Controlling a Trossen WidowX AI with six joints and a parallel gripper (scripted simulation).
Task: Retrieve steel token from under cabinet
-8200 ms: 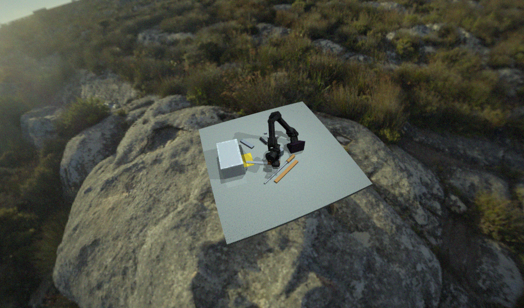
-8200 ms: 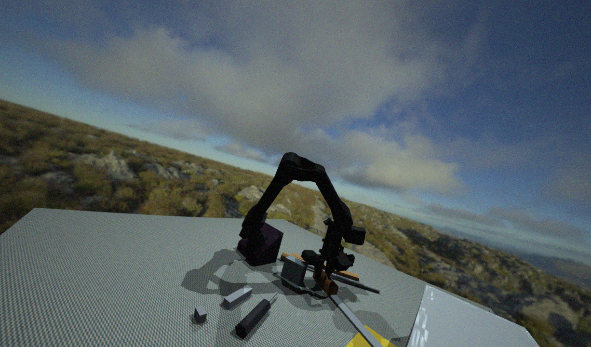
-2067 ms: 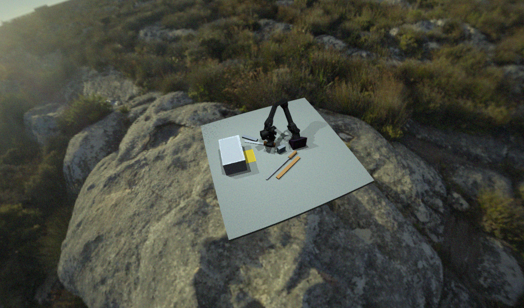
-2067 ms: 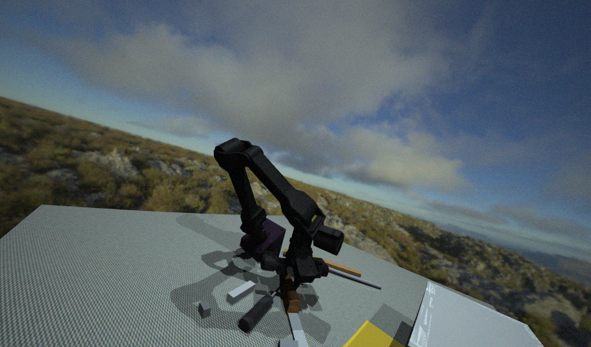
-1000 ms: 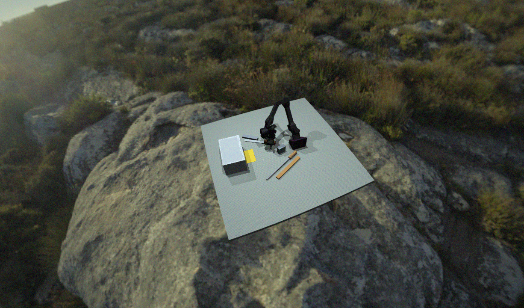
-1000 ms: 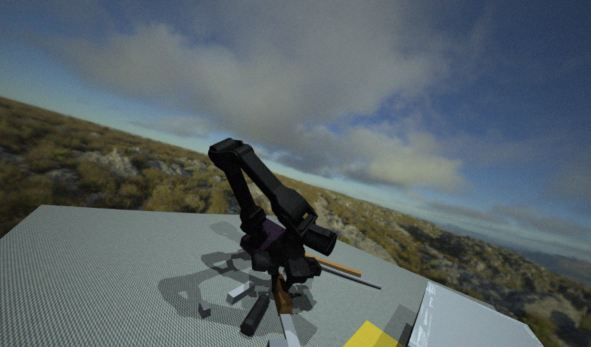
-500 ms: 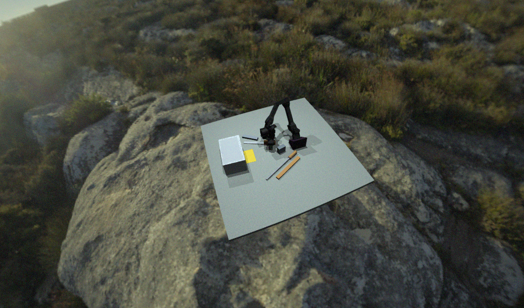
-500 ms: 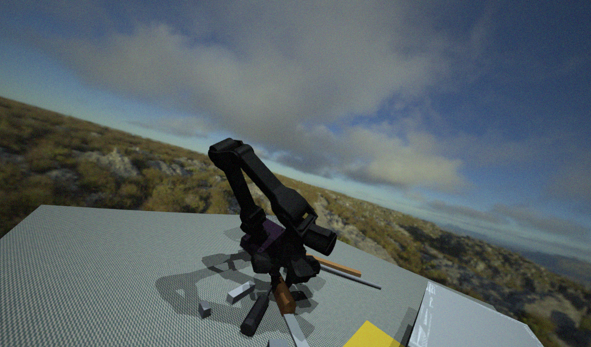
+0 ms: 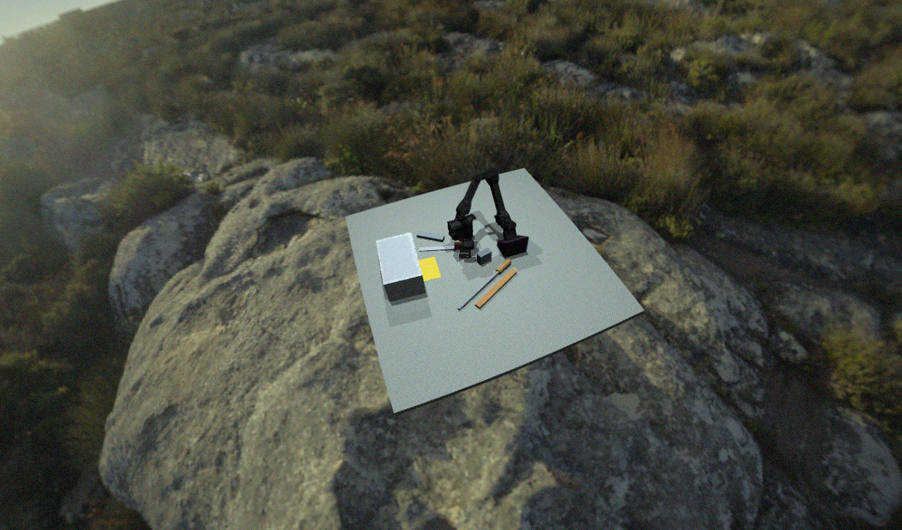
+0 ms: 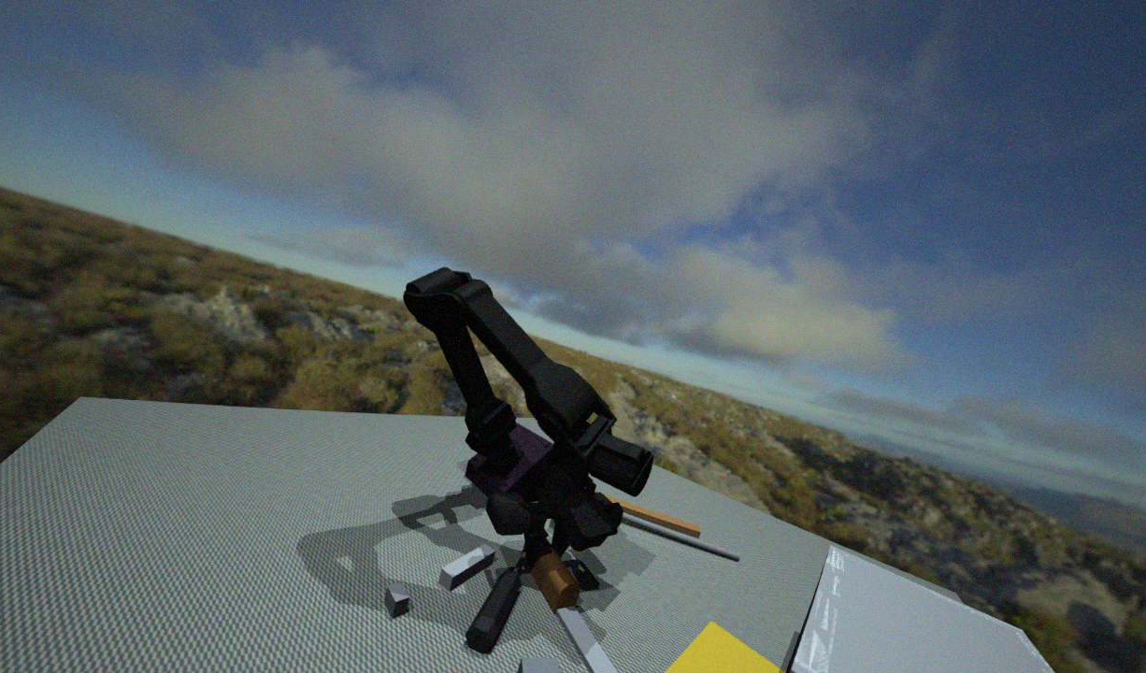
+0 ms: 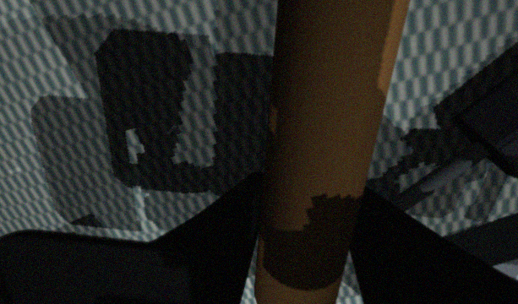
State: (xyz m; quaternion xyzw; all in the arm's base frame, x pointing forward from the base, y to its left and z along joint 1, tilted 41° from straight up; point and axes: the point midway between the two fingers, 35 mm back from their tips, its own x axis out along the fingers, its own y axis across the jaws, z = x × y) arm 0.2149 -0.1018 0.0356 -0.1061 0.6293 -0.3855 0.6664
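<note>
My gripper tip is now 9 cm to the left of the grey bar and 5 cm past it. From my gripper tip the other things lie so: grey block (13 cm to the left, 4 cm behind, 2 cm above); then small grey cube (19 cm to the right, 4 cm behind); then wooden stick (32 cm to the left, 1 cm behind).
</note>
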